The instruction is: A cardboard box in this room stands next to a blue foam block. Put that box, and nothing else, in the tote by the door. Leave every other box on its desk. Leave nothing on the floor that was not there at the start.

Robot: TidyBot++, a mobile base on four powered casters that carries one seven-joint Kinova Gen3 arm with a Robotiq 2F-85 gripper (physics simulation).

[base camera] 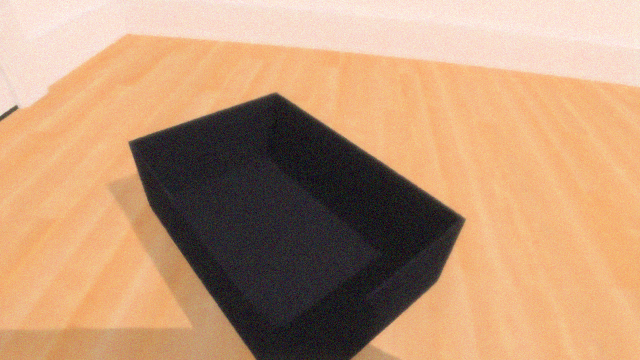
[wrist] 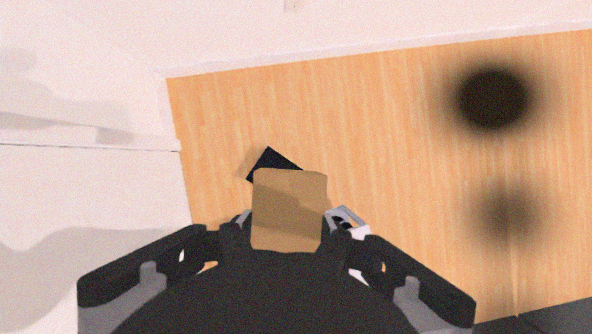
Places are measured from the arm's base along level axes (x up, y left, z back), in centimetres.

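Pixels of known places: gripper, fingertip midpoint: (wrist: 287,222).
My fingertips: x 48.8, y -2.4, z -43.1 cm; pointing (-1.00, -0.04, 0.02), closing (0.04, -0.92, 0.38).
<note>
For each thing: its top centre in the pictures, then the offset to it from my fingertips. Level surfaces: height alone.
- black tote, top centre: (base camera: 281,176) (wrist: 281,179) dx -78.4, dy +3.7, dz +4.7 cm
- brown cardboard box, top centre: (wrist: 286,228) dx +1.0, dy +0.1, dz +0.1 cm
- wooden floor, surface height: dx -88.4 cm
The black tote (base camera: 280,215) (wrist: 272,159) stands on the floor. In the base camera view it is near the middle, open at the top, and its inside shows no box. In the wrist view it is partly hidden behind the cardboard box. My gripper (wrist: 287,222) is shut on a brown cardboard box (wrist: 287,207) and holds it up high, with the tote's visible corner just past the box's upper left edge in that view. The blue foam block does not show in either view.
The wooden floor (base camera: 540,210) (wrist: 370,125) meets pale walls (base camera: 380,25) (wrist: 100,45) at the back and left. Part of the white robot base (wrist: 357,230) shows right of the held box. Two dark blurred spots cover the wrist view's right side.
</note>
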